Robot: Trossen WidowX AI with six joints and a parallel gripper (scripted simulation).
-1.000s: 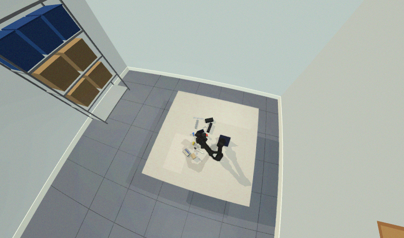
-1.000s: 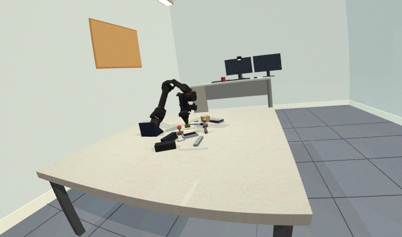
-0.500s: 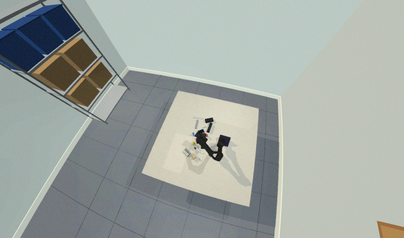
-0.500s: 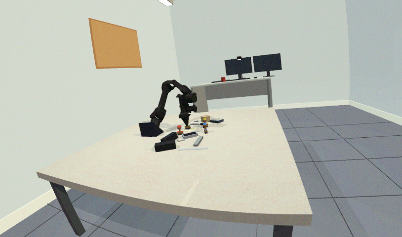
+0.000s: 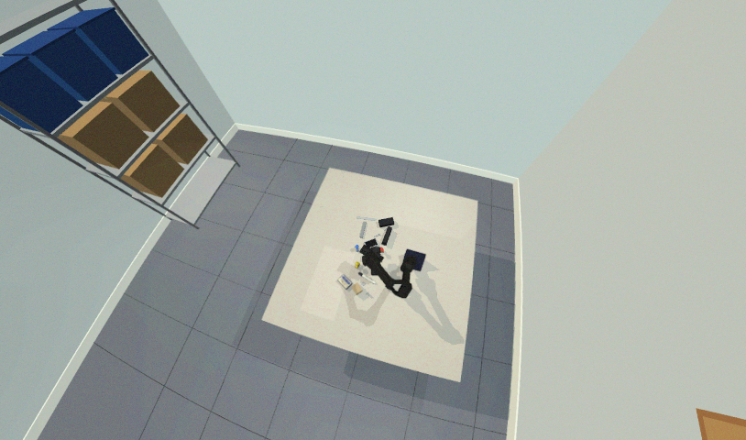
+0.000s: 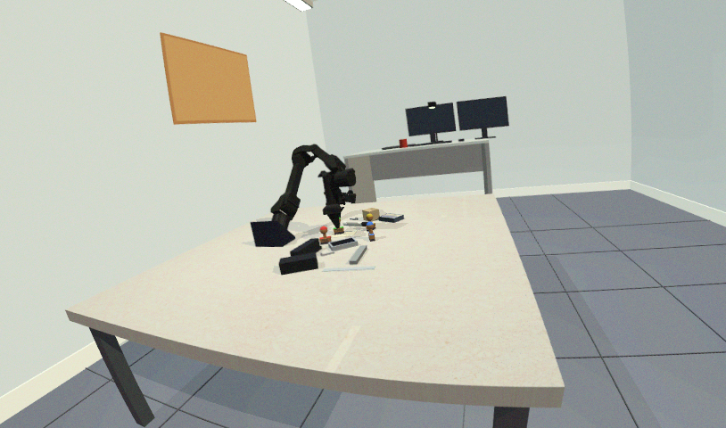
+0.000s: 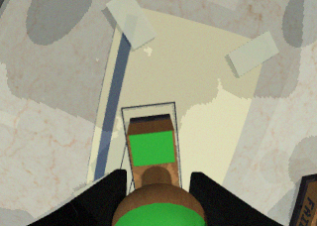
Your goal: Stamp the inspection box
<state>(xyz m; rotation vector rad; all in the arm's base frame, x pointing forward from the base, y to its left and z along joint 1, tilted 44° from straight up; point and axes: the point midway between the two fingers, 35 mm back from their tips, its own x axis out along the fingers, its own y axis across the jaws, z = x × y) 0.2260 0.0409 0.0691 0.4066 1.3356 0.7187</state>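
The pale card lies 1 cm ahead of my gripper tip and 3 cm below it. Round my gripper tip: red-knobbed stamp 1 cm behind, 11 cm to the right, 1 cm below; then yellow-labelled stamp 12 cm ahead, 4 cm to the left, 1 cm below; then ink pad 7 cm ahead, 14 cm to the right, 2 cm below.
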